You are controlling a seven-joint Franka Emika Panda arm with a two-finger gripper.
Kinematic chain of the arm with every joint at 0, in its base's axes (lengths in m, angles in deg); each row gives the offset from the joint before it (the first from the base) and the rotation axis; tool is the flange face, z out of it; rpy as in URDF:
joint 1: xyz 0 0 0.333 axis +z
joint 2: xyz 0 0 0 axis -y
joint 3: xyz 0 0 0.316 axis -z
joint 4: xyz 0.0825 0 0 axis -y
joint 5: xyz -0.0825 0 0.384 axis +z
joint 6: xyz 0 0 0 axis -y
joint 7: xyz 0.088 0 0 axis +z
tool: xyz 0 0 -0.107 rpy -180 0 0
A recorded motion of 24 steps. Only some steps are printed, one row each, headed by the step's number.
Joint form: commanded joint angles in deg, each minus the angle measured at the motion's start. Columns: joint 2, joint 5, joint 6, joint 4, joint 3, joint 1, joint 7.
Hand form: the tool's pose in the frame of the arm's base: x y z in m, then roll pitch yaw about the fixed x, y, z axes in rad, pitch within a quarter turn. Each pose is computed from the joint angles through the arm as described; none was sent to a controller.
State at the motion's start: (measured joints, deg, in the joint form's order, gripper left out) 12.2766 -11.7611 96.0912 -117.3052 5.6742 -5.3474 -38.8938
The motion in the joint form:
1: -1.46 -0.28 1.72 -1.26 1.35 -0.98 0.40
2: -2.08 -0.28 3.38 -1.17 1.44 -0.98 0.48
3: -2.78 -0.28 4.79 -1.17 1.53 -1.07 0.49
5: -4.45 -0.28 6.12 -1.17 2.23 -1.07 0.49
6: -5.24 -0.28 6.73 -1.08 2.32 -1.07 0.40
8: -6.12 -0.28 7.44 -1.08 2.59 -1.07 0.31
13: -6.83 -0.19 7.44 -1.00 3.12 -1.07 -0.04
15: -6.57 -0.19 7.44 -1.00 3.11 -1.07 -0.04
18: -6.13 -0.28 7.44 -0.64 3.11 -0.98 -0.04
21: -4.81 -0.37 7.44 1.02 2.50 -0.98 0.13
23: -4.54 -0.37 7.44 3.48 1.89 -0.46 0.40
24: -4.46 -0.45 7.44 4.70 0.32 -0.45 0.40
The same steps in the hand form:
1: 0.4635 -0.1331 0.5006 2.8915 0.0282 -0.8573
2: 0.4688 -0.1343 0.4981 2.9034 0.0134 -0.8522
3: 0.4733 -0.1363 0.4939 2.9107 0.0039 -0.8507
5: 0.4789 -0.1430 0.4811 2.9068 0.0089 -0.8587
6: 0.4822 -0.1441 0.4757 2.9051 0.0094 -0.8600
8: 0.4851 -0.1468 0.4689 2.9028 0.0112 -0.8640
13: 0.4856 -0.1516 0.4632 2.8968 0.0191 -0.8799
15: 0.4851 -0.1514 0.4655 2.8999 0.0158 -0.8796
18: 0.4854 -0.1510 0.4722 2.9077 0.0043 -0.8775
21: 0.4882 -0.1469 0.4974 2.9381 -0.0372 -0.8645
23: 0.4963 -0.1388 0.5201 2.9647 -0.0758 -0.8425
24: 0.5024 -0.1253 0.5313 2.9740 -0.0976 -0.8160

